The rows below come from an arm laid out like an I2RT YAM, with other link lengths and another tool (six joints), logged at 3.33 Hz.
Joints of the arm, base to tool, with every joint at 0 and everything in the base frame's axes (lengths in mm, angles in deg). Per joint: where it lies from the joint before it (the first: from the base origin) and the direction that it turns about. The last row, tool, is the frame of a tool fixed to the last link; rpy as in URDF.
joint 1: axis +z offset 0 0 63.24
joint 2: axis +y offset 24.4 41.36 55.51
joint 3: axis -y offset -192.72 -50.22 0
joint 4: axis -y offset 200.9 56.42 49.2
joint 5: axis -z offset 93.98 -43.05 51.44
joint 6: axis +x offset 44.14 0 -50.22
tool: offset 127 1 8 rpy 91 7.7 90
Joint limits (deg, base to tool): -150..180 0..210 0..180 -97..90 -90..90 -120..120
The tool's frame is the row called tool.
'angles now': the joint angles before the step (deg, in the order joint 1, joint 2, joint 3, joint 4, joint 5, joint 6). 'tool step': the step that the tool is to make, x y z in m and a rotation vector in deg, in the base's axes. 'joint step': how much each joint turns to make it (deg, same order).
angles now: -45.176 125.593 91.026 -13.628 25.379 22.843
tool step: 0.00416 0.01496 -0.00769 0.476 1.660 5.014
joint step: 0.823 -2.421 -5.599 3.322 -2.180 -4.032
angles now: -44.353 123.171 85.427 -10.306 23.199 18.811
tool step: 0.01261 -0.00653 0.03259 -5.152 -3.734 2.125
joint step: 0.260 -3.511 -2.360 5.999 -0.569 -2.260
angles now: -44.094 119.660 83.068 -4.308 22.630 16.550
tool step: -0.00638 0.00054 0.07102 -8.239 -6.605 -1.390
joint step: 0.171 -11.246 -6.572 5.879 2.045 -0.194
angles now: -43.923 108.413 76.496 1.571 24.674 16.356
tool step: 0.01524 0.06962 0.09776 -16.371 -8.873 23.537
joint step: 0.110 -24.605 -23.782 20.651 -20.187 -13.504
